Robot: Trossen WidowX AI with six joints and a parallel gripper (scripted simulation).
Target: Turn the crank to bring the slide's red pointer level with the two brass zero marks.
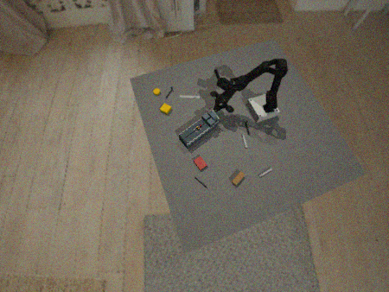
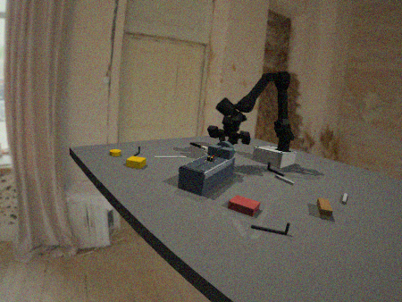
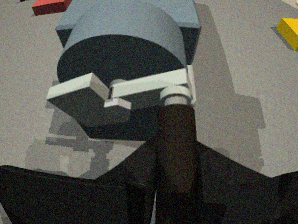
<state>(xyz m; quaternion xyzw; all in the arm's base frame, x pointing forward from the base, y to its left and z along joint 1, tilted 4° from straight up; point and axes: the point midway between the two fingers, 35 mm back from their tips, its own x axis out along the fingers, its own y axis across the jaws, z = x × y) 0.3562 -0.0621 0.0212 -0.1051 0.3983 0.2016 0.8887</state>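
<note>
Now: gripper tip 12 cm short of the red pointer and 9 cm to the right of it. Also, from my gripper tip: dark handle 2 cm behind, 1 cm to the right, 2 cm above; yellow block 32 cm ahead, 13 cm to the right, 6 cm below; red block 17 cm ahead, 31 cm to the left, 7 cm below.
</note>
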